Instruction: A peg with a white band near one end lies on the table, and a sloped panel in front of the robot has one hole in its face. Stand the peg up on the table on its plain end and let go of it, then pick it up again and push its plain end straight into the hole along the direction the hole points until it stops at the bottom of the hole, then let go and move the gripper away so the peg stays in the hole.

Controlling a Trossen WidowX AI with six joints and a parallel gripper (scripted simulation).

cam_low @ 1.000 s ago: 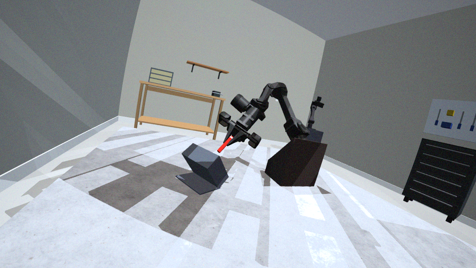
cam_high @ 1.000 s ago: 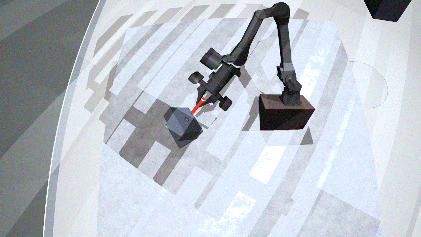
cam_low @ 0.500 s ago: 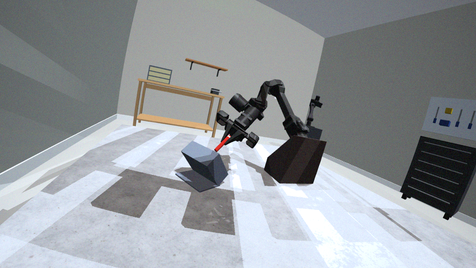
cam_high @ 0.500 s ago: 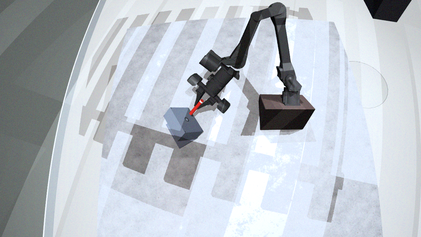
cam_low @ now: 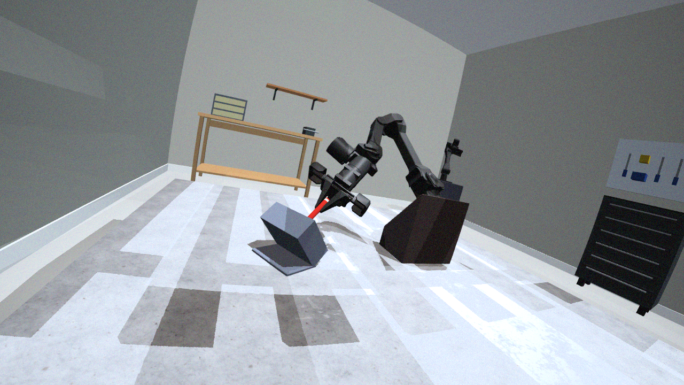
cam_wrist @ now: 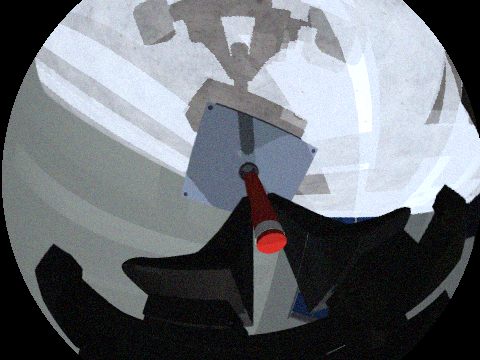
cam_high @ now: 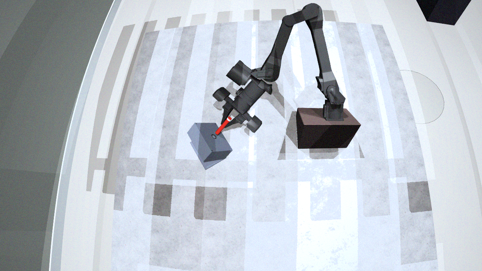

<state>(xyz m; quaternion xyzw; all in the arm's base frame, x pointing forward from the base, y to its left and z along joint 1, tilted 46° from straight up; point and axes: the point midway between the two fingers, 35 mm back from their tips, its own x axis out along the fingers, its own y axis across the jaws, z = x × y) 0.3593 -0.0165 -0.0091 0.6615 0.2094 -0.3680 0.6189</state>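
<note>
Now: gripper tip 60 mm short of the sloped panel, 30 mm to the right of it and 60 mm above it. From my gripper tip the other things lie so: red peg 10 mm behind, 10 mm to the right, 10 mm above.
</note>
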